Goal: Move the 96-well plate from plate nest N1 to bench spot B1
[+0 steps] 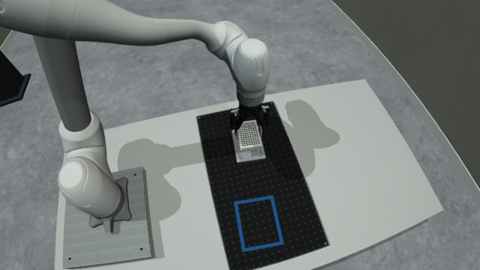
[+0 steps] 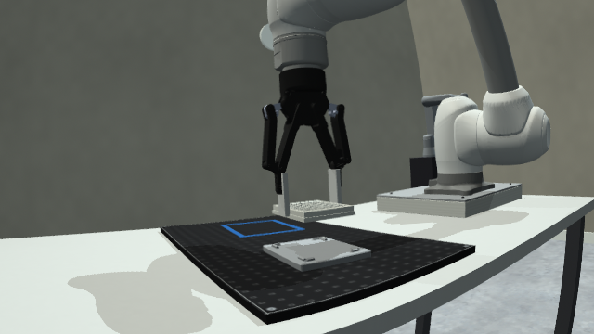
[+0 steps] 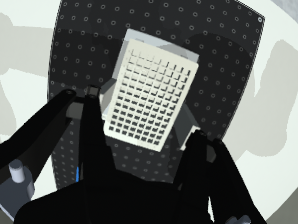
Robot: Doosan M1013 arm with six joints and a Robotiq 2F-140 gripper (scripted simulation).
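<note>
My hand is 90 mm above the grey plate nest N1. Also, from my hand: white 96-well plate (20 mm below).
</note>
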